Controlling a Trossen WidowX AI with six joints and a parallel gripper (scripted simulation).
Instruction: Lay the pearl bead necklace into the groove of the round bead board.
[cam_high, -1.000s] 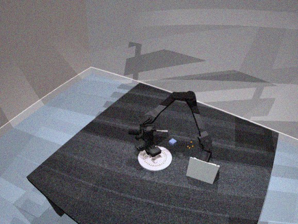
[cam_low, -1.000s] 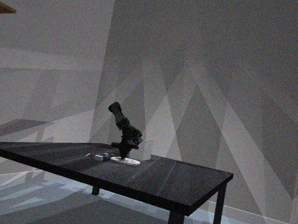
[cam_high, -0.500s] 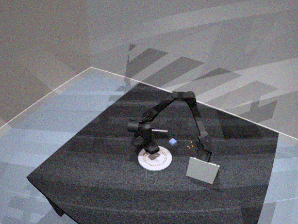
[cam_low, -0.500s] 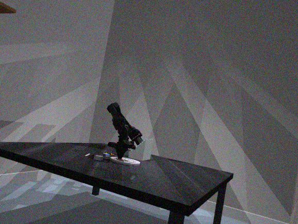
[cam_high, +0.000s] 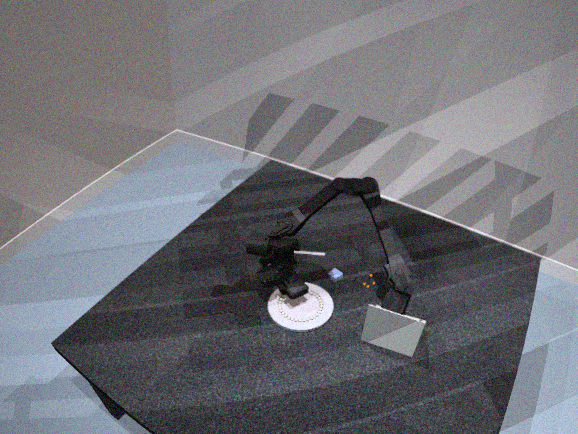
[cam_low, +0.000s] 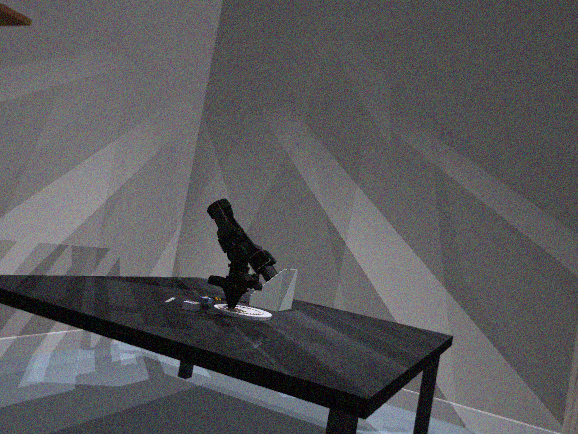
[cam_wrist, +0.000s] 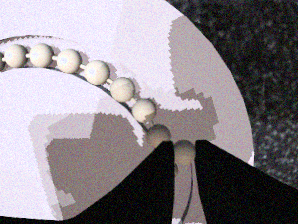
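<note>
My gripper tip is now 7 cm past the round white bead board, 1 cm to the right of it and 1 cm above it. Round my gripper tip: small white block (10 cm ahead, 9 cm to the right, 1 cm below); then small blue cube (9 cm behind, 17 cm to the right, 1 cm below); then thin white stick (5 cm ahead, 22 cm to the right, 2 cm below).
</note>
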